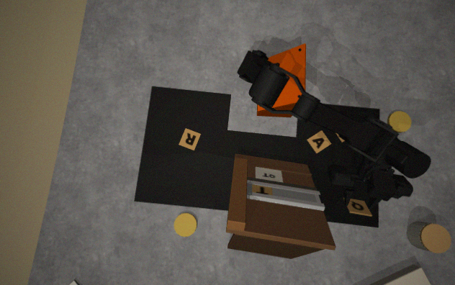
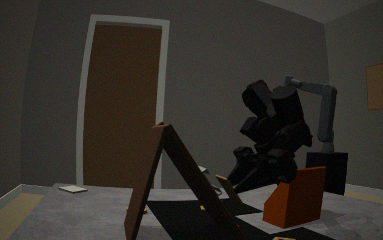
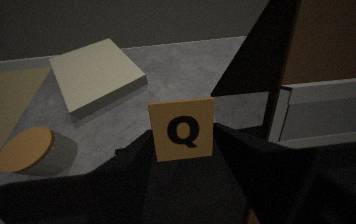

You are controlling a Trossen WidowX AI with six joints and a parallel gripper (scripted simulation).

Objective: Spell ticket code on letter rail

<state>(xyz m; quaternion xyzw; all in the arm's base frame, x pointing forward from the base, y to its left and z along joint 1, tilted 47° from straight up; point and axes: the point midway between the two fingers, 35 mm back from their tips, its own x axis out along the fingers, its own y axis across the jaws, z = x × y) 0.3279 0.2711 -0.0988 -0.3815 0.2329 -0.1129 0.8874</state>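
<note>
Now: gripper tip right at the q tile. Round my gripper tip: black mat 250 mm to the right, 170 mm below, 160 mm behind; white ticket 220 mm to the right, 80 mm below, 60 mm behind.
</note>
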